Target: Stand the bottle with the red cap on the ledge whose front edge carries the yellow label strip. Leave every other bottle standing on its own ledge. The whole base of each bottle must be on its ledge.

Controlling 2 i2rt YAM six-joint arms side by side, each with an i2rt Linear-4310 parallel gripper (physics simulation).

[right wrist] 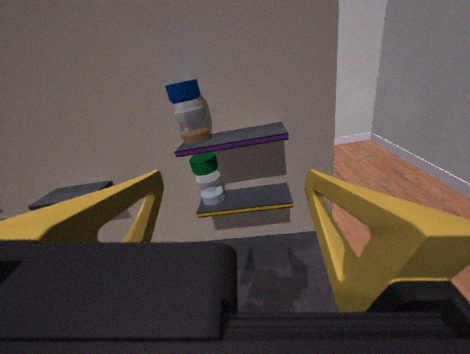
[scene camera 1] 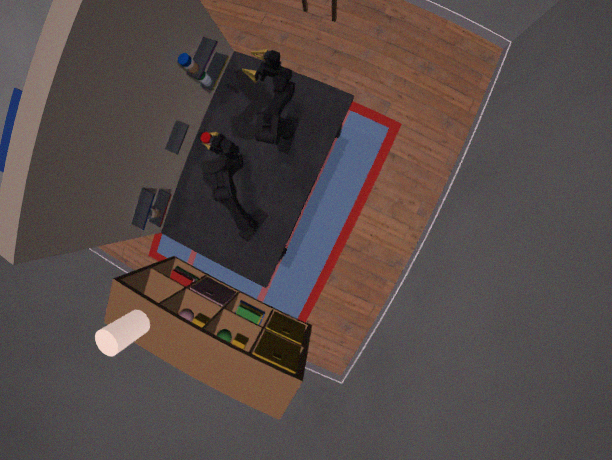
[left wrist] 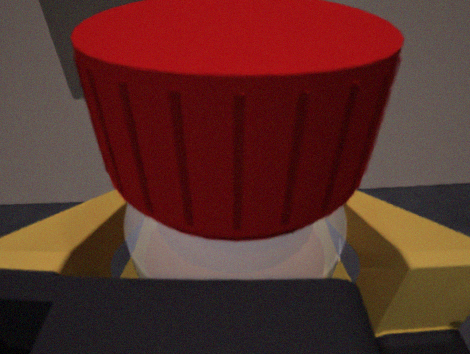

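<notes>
A green-capped bottle (right wrist: 208, 179) is visible; in the left wrist view the green-capped bottle is out of frame. A blue-capped bottle (right wrist: 189, 112) is visible too; in the left wrist view the blue-capped bottle is out of frame. The scene also has a red-capped bottle (left wrist: 236, 140), a purple-strip ledge (right wrist: 278, 128) and a wall (right wrist: 91, 105), the wall appearing in the left wrist view as well (left wrist: 57, 158). My left gripper (left wrist: 234, 178) and my right gripper (right wrist: 234, 178) are visible.
</notes>
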